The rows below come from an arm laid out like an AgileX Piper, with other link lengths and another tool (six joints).
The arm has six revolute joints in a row. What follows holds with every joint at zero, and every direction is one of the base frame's.
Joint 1 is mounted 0.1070 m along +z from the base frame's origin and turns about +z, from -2.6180 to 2.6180 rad.
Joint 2 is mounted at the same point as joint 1 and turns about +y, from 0.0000 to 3.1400 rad.
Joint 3 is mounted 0.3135 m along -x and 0.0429 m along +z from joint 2 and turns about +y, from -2.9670 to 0.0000 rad.
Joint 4 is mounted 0.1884 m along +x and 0.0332 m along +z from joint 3 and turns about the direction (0.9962, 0, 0.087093), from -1.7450 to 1.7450 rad.
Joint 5 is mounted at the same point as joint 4 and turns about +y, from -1.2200 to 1.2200 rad.
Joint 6 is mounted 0.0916 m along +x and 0.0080 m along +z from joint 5 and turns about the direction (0.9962, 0, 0.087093), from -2.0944 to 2.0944 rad.
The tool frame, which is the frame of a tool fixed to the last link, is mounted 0.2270 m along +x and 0.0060 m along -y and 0.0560 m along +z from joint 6; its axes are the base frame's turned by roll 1.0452, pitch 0.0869 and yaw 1.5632 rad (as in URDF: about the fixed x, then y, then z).
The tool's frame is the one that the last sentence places.
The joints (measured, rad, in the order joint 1, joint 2, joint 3, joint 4, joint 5, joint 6), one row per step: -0.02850, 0.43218, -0.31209, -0.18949, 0.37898, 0.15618; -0.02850, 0.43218, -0.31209, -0.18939, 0.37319, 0.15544; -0.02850, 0.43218, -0.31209, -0.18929, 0.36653, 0.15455; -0.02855, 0.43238, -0.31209, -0.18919, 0.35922, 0.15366; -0.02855, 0.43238, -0.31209, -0.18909, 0.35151, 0.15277; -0.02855, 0.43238, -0.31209, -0.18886, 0.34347, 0.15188; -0.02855, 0.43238, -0.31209, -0.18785, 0.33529, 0.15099; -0.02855, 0.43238, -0.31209, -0.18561, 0.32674, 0.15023; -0.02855, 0.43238, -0.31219, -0.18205, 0.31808, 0.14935; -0.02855, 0.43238, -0.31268, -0.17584, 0.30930, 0.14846; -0.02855, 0.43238, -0.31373, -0.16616, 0.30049, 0.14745; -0.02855, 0.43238, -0.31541, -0.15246, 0.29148, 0.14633; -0.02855, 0.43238, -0.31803, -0.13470, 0.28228, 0.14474; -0.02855, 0.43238, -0.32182, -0.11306, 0.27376, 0.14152; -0.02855, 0.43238, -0.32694, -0.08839, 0.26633, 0.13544; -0.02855, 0.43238, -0.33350, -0.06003, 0.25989, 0.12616; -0.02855, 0.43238, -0.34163, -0.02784, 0.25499, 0.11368
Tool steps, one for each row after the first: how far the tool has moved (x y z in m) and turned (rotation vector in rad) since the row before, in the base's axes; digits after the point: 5 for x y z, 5 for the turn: 0.00057, 0.00036, 0.00176, -0.00070, -0.00562, 0.00138; 0.00065, 0.00042, 0.00203, -0.00086, -0.00646, 0.00159; 0.00071, 0.00044, 0.00219, -0.00087, -0.00690, 0.00166; 0.00071, 0.00048, 0.00236, -0.00089, -0.00749, 0.00178; 0.00072, 0.00051, 0.00247, -0.00077, -0.00782, 0.00183; 0.00071, 0.00057, 0.00250, 0.00000, -0.00798, 0.00182; 0.00072, 0.00066, 0.00259, 0.00134, -0.00840, 0.00178; 0.00072, 0.00075, 0.00265, 0.00254, -0.00864, 0.00177; 0.00073, 0.00090, 0.00284, 0.00516, -0.00923, 0.00166; 0.00074, 0.00108, 0.00307, 0.00849, -0.00993, 0.00152; 0.00076, 0.00128, 0.00340, 0.01237, -0.01088, 0.00136; 0.00079, 0.00145, 0.00389, 0.01594, -0.01212, 0.00130; 0.00077, 0.00159, 0.00426, 0.01823, -0.01266, 0.00146; 0.00073, 0.00170, 0.00462, 0.01850, -0.01288, 0.00197; 0.00069, 0.00186, 0.00507, 0.01907, -0.01335, 0.00259; 0.00062, 0.00203, 0.00544, 0.01977, -0.01346, 0.00324
